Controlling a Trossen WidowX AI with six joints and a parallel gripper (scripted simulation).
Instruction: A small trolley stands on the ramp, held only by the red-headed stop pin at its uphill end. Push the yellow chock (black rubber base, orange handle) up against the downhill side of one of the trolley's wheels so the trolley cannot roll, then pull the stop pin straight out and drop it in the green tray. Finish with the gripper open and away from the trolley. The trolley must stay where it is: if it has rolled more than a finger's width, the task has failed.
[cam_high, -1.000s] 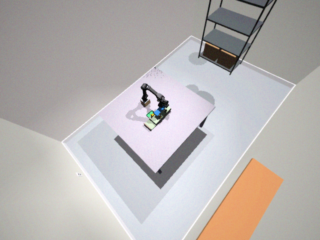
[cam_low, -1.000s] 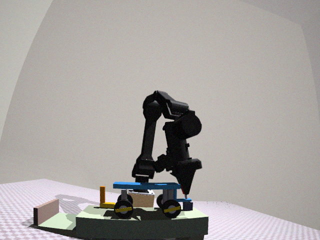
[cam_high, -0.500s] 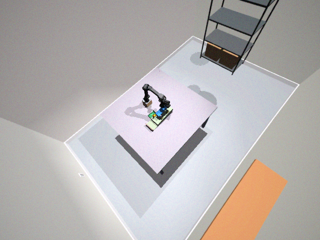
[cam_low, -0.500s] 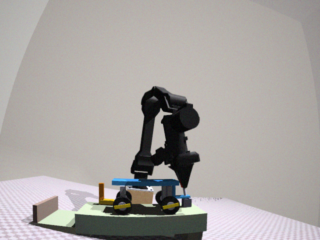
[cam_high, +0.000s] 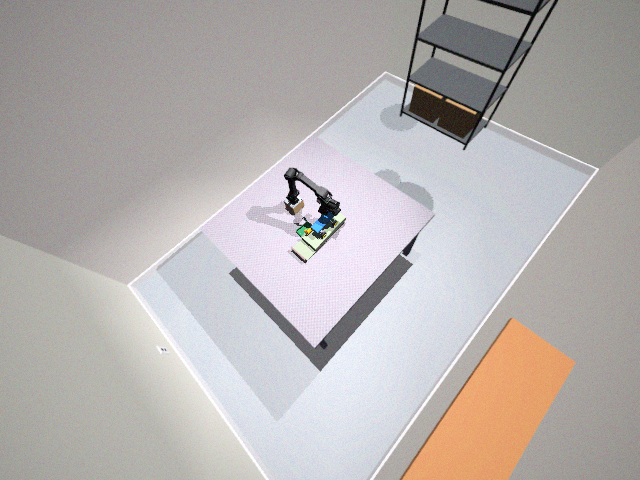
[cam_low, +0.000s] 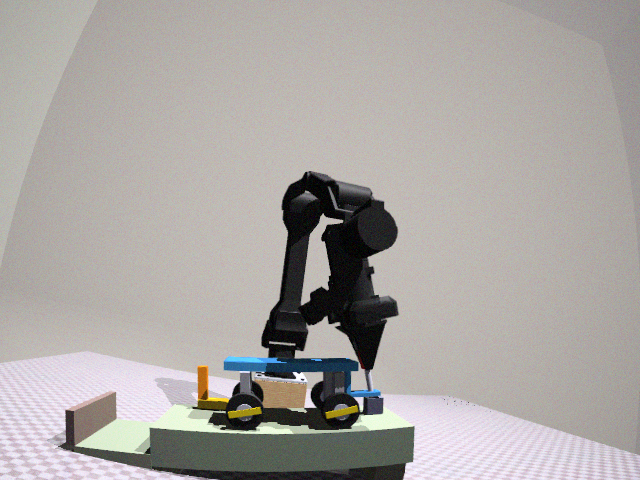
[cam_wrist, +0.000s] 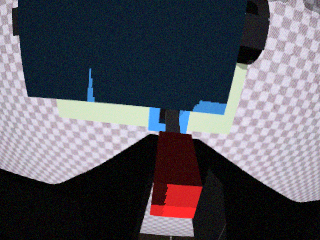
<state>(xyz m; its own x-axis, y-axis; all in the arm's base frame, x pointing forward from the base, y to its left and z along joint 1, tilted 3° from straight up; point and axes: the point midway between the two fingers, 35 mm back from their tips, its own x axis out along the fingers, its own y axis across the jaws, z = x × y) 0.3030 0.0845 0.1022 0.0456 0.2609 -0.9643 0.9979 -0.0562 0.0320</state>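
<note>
The green tray is 11 cm behind my gripper tip, 20 cm to the right of it and 16 cm below it. From my gripper tip the other things lie so: red-headed stop pin: right at my gripper tip; pale green ramp: 2 cm ahead, 12 cm to the right, 11 cm below; blue-decked trolley: 2 cm ahead, 11 cm to the right, 4 cm below.
</note>
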